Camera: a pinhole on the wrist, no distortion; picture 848 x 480 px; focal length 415.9 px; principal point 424.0 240.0 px. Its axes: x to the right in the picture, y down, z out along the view. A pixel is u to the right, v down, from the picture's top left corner.
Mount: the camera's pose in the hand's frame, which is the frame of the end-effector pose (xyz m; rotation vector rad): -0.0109 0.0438 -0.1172 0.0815 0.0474 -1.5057
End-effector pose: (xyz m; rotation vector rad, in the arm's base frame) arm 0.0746 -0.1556 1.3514 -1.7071 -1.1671 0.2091
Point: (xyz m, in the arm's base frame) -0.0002 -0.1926 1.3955
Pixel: 778 96
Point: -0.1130 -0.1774 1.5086
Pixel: outside the picture
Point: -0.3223 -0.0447 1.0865
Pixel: 432 95
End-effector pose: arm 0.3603 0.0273 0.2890 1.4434 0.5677 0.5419
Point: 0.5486 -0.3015 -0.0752
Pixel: 737 187
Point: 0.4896 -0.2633 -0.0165
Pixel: 733 160
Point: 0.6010 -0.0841 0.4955
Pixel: 214 395
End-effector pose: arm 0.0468 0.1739 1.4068 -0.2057 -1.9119 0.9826
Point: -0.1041 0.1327 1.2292
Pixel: 256 192
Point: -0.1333 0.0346 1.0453
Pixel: 211 55
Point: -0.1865 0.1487 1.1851
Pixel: 209 234
